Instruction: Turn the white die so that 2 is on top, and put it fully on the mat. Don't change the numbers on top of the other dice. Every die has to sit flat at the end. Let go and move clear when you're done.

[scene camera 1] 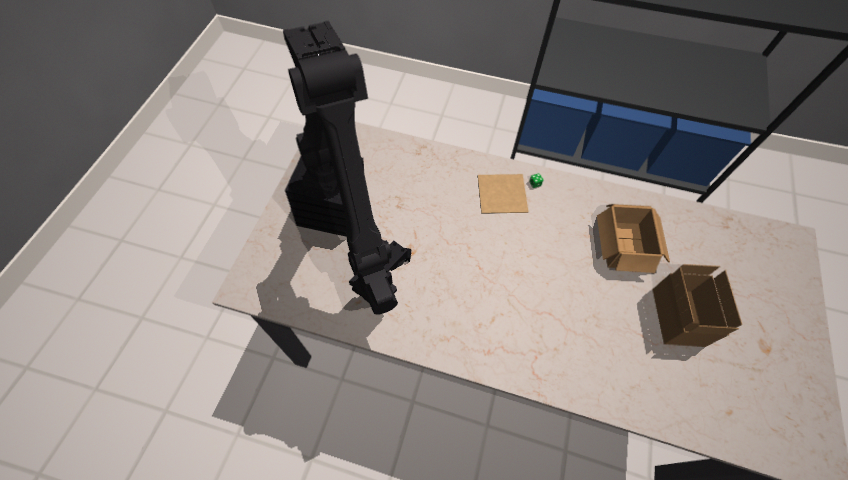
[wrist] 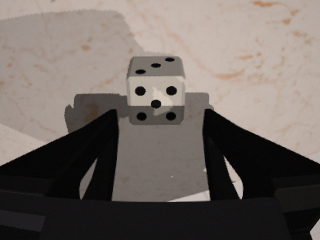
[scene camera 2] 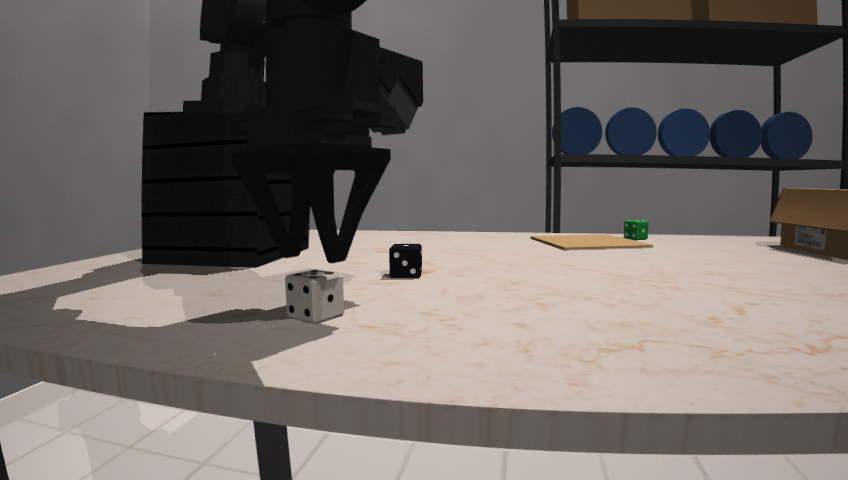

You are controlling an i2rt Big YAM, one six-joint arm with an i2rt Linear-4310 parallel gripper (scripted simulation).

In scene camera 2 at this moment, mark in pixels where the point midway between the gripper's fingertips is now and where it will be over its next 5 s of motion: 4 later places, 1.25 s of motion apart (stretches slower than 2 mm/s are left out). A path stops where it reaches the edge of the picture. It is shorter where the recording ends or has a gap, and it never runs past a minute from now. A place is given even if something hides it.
My gripper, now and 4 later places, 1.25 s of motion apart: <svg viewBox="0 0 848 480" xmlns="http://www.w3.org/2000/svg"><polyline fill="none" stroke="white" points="312,259 312,302 314,181 595,179 595,183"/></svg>
